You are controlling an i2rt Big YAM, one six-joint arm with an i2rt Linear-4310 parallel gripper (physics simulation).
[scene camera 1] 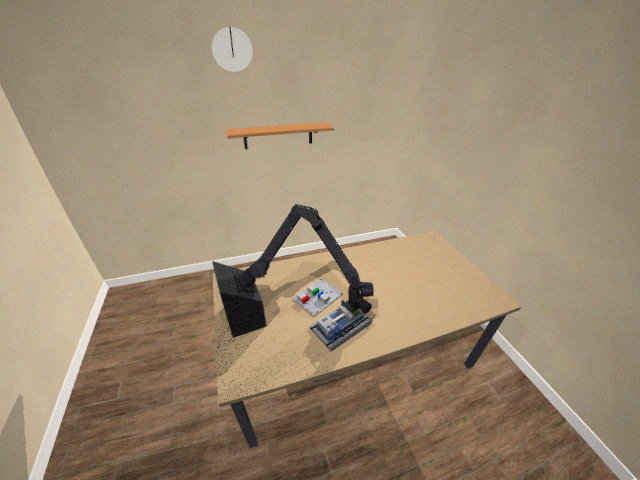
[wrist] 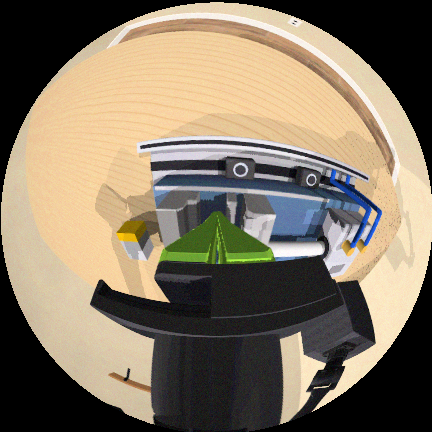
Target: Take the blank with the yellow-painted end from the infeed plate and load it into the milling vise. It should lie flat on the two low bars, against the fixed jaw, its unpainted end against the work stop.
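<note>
A grey block with a yellow end [wrist: 134, 239], seemingly the blank, shows left of the vise in the wrist view, yellow end up, apparently off the vise on the table side. My gripper [scene camera 1: 356, 312] [wrist: 216, 217] is shut and empty; its green fingertips meet over the vise [scene camera 1: 351, 334] [wrist: 300, 212], in front of the space between the left jaw block [wrist: 171, 220] and the right jaw block [wrist: 259, 225]. The fingers hide part of the vise's inside. The low bars and work stop cannot be made out. The infeed plate [scene camera 1: 315, 309] lies beside the vise.
Parts with red [scene camera 1: 305, 299], green [scene camera 1: 315, 291] and blue [scene camera 1: 321, 295] colouring stand on the infeed plate. A white rod [wrist: 300, 248] runs right from the jaw block to an end block. Blue pipes [wrist: 367, 225] rise at the vise's right end. A slotted rail lines its far side.
</note>
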